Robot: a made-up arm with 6 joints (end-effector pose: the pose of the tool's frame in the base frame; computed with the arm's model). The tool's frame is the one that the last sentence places. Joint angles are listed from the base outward.
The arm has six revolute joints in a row. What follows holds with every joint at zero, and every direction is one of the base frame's.
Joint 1 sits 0.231 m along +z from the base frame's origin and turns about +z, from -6.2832 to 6.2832 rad.
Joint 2 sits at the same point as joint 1 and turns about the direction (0, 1, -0.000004), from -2.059 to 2.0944 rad.
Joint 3 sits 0.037 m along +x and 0.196 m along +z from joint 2 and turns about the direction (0, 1, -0.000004), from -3.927 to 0.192 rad.
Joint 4 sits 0.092 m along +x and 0.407 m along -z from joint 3 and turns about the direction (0, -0.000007, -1), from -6.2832 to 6.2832 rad.
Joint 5 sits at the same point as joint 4 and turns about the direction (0, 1, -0.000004), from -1.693 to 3.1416 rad.
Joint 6 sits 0.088 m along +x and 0.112 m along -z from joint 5 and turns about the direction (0, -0.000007, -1), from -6.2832 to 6.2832 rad.
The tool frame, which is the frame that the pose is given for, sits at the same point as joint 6; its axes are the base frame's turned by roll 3.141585, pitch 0 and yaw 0 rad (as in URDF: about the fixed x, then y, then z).
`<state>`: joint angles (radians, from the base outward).
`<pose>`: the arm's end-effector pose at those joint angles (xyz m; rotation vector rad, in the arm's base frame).
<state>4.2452 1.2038 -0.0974 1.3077 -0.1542 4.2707</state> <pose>0.0008 0.2249 -0.0655 -1.7026 1.2184 0.3955</pose>
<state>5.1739 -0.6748 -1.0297 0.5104 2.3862 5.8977</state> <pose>0.1920 -0.2316 0.4280 -2.2773 0.5478 0.2156</pose>
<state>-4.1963 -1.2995 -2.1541 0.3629 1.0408 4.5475</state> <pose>0.1742 -0.3446 0.8194 0.5936 -0.7773 -2.3377</pose>
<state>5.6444 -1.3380 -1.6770 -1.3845 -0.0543 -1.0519</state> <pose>-0.1262 0.2087 0.8360 0.0308 0.1244 0.0697</pose>
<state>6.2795 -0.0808 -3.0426 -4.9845 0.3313 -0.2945</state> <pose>-0.0738 -0.0448 0.9727 -0.3017 -0.2772 -2.1143</pose>
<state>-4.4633 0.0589 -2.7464 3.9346 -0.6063 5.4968</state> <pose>-0.1553 0.2170 0.8263 -1.1059 0.2297 1.7592</pose>
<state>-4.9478 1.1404 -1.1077 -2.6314 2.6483 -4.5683</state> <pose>0.1525 0.3624 -0.0774 0.2777 0.6307 2.4626</pose>
